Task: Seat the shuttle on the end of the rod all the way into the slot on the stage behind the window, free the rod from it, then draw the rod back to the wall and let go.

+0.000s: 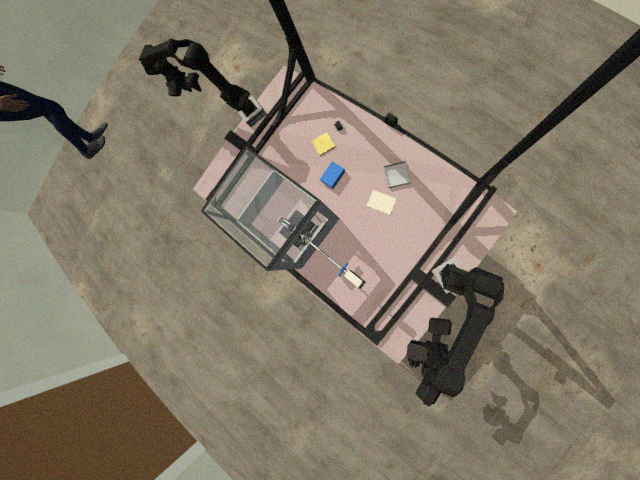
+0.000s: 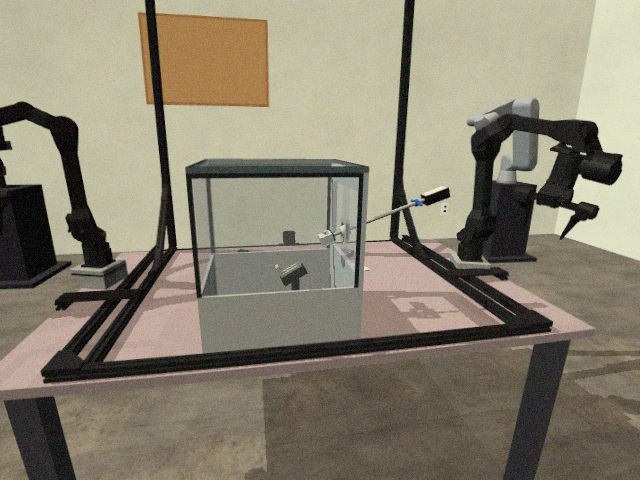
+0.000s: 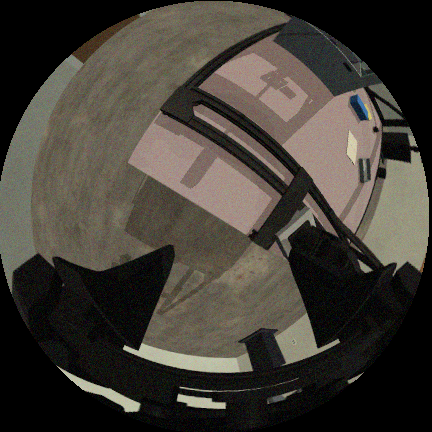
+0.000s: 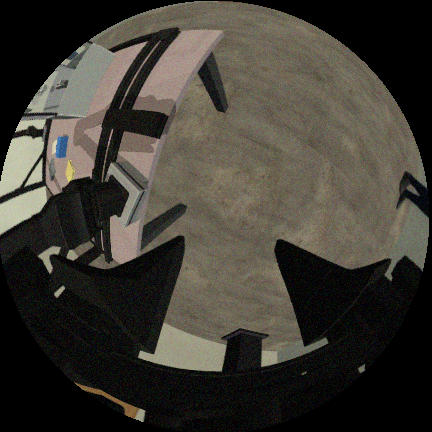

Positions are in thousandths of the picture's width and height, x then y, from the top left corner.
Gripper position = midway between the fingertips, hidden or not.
My left gripper (image 2: 846, 486) is open and holds nothing. My right gripper (image 4: 536, 564) is open and holds nothing. Further things: a glass-walled box (image 2: 435, 511).
My left gripper shows as well in image 1 (image 1: 676, 703) and in image 3 (image 3: 541, 587). The glass-walled box also shows in image 1 (image 1: 416, 445), in image 3 (image 3: 777, 177) and in image 4 (image 4: 168, 233).
